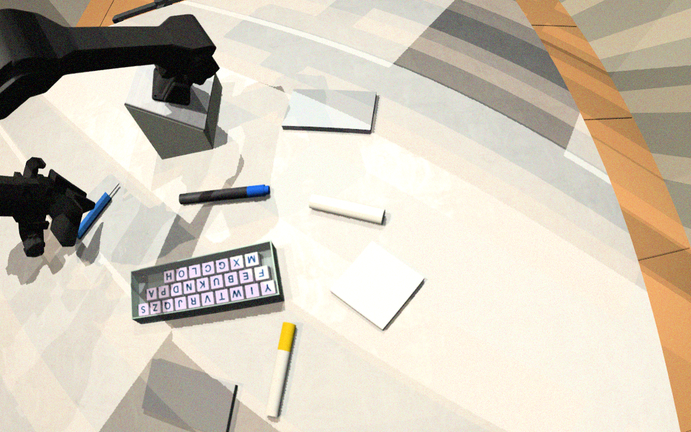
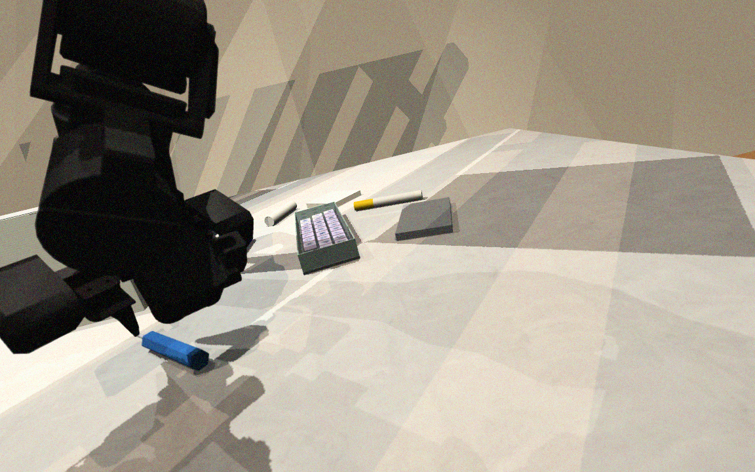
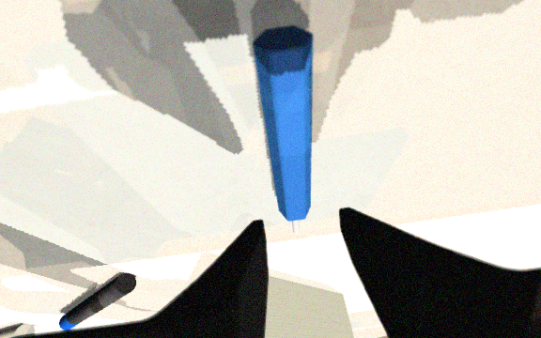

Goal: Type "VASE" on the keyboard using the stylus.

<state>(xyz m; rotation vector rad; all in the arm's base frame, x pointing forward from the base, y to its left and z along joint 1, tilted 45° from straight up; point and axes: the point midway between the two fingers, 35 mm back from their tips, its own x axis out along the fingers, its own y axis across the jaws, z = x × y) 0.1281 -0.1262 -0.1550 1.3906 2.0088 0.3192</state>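
Right now my gripper tip is 10 mm past the stylus, 10 mm to the right of it and 30 mm above it. The rest, counted from my gripper tip: blue-capped black marker 50 mm ahead, 260 mm to the left, 30 mm below; grey pad 320 mm ahead, 150 mm to the left, 30 mm below; yellow-capped marker 290 mm ahead, 280 mm to the left, 30 mm below.
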